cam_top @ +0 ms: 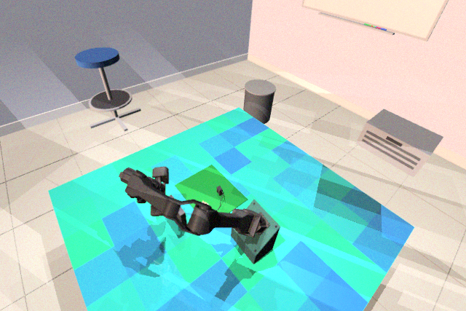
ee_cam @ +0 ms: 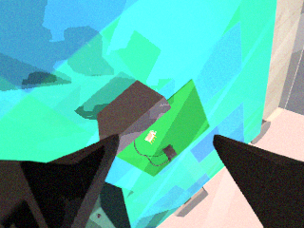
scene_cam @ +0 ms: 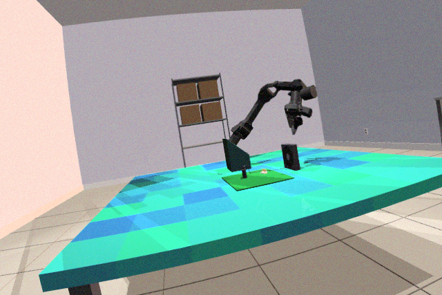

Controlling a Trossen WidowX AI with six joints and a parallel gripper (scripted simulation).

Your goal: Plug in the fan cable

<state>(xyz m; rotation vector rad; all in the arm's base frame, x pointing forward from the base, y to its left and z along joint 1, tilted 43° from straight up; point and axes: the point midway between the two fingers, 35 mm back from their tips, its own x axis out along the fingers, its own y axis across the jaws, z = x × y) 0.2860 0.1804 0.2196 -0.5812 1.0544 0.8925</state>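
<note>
Now: the dark fan plug 10 mm ahead of my gripper tip, 260 mm to the right of it and 160 mm below it. From my gripper tip the other things lie so: black fan 20 mm behind, 30 mm to the right, 120 mm below; white four-pin header 10 mm behind, 160 mm to the right, 180 mm below; green board 40 mm ahead, 220 mm to the right, 190 mm below.
</note>
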